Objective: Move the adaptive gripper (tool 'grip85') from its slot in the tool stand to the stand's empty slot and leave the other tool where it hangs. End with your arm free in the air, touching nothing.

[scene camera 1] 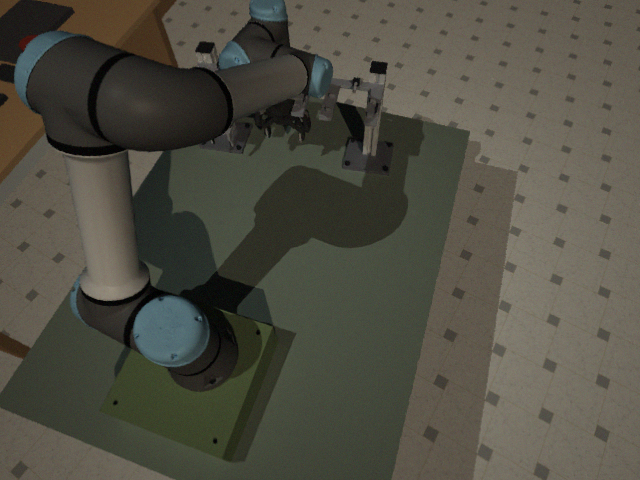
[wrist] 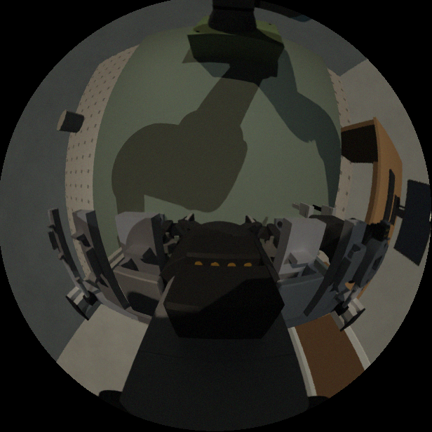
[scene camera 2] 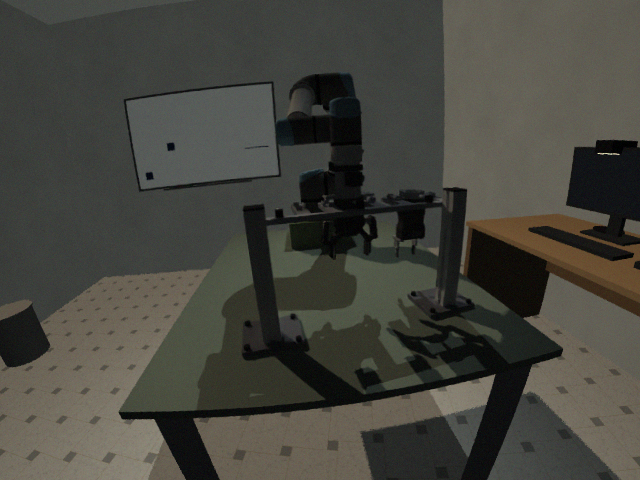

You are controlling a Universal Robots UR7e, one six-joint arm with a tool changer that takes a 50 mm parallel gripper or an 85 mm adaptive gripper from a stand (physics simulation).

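Frame: origin at the arm's base, x ahead, y left, z up, level; metres.
Seen in the pictures: arm's base, link origin: [scene camera 1: 203, 355].
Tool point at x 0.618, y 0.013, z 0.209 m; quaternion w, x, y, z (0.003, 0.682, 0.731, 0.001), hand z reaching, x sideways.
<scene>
Offsets run from my tool point to a thing's top centre. "spot": to the spot under its first point. Level surfaces: height alone.
The adaptive gripper [scene camera 1: 284, 134] [scene camera 2: 350, 253] [wrist: 219, 219], dark with two spread fingers, hangs in the middle slot of the grey stand [scene camera 1: 368, 138] [scene camera 2: 263, 273]. Its fingers are open and empty. The arm's wrist [scene camera 2: 345, 178] is upright directly above it, its coupler down at the tool plate with no clear gap; whether it is locked cannot be seen. The empty slot's fork @[spot: dx +0.005, dy -0.120, dz -0.034 m] [scene camera 1: 326, 104] [scene camera 2: 301, 208] [wrist: 95, 250] is beside it, left in the scene camera 2 view. The other tool @[dx -0.017, dy +0.180, dz -0.016 m] [scene camera 2: 410, 224] hangs on the opposite side; the arm mostly hides it in the scene camera 1 view.
The stand's two posts rise at the ends of the crossbar [scene camera 2: 392, 206], near one end of the green table @[dz -0.316 m] [scene camera 1: 356, 310] [scene camera 2: 170, 382]. The arm's base stands on a green block [scene camera 1: 170, 413] [wrist: 235, 47]. A wooden desk [scene camera 2: 568, 242] with a monitor [scene camera 2: 602, 183] is off to the side.
</scene>
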